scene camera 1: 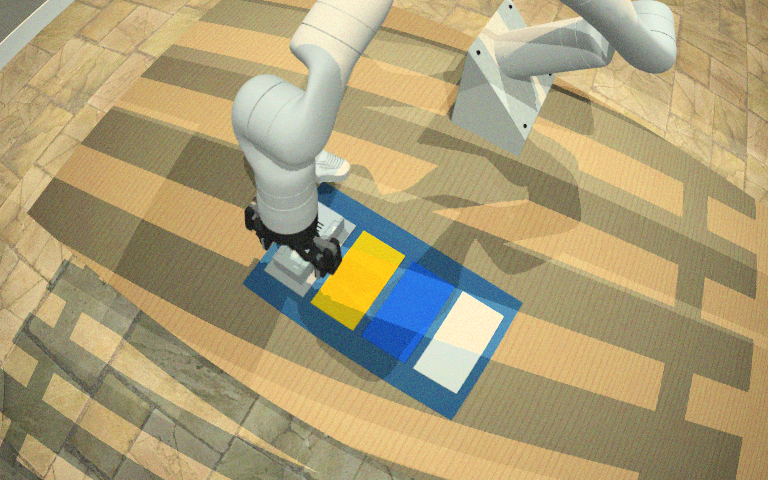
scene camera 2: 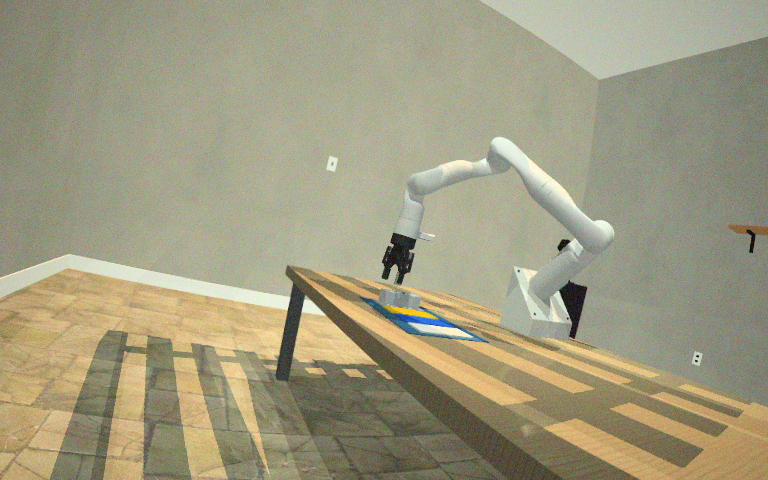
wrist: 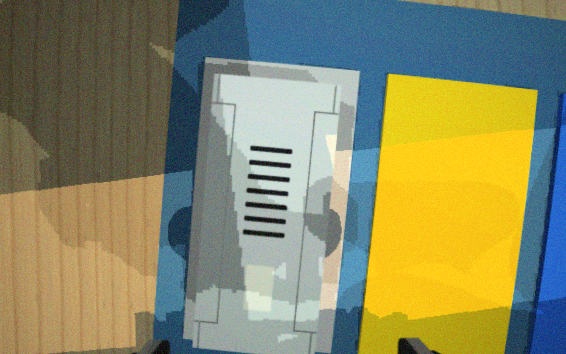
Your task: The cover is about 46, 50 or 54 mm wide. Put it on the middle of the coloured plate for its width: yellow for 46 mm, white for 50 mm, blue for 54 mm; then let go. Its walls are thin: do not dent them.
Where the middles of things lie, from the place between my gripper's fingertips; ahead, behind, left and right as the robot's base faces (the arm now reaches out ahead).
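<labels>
Grey cover (scene camera 1: 288, 261): my hand 50 mm above it, 50 mm past it, 10 mm to the left of it. Blue mat (scene camera 1: 292, 299): 70 mm below my hand, 130 mm to the left of it, 50 mm behind it. Yellow plate (scene camera 1: 346, 296): 70 mm below my hand, 80 mm to the left of it, 50 mm behind it. Blue plate (scene camera 1: 401, 322): 70 mm below my hand, 180 mm to the left of it, 50 mm behind it. Nearest to my hand of the things named here, going by their middles: grey cover. Farthest from my hand of these, going by their middles: blue plate.
</labels>
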